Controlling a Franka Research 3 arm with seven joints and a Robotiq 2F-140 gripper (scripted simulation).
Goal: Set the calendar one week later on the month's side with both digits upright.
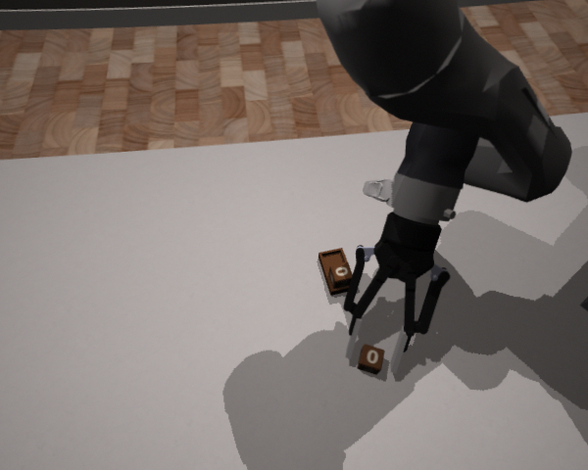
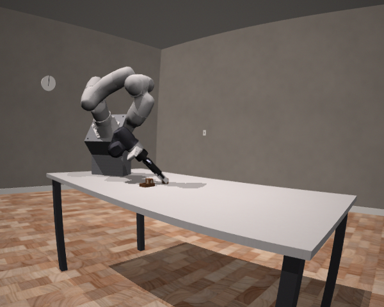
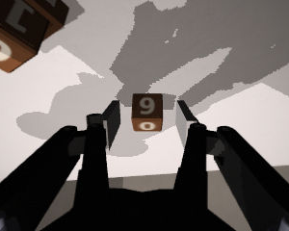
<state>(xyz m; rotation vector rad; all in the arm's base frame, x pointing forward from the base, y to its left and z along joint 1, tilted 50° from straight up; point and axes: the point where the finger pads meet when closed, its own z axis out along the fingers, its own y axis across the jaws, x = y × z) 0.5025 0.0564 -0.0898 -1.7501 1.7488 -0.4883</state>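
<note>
Right now the cube is 20 mm to the left of my hand, 20 mm below it and 10 mm ahead of it.
</note>
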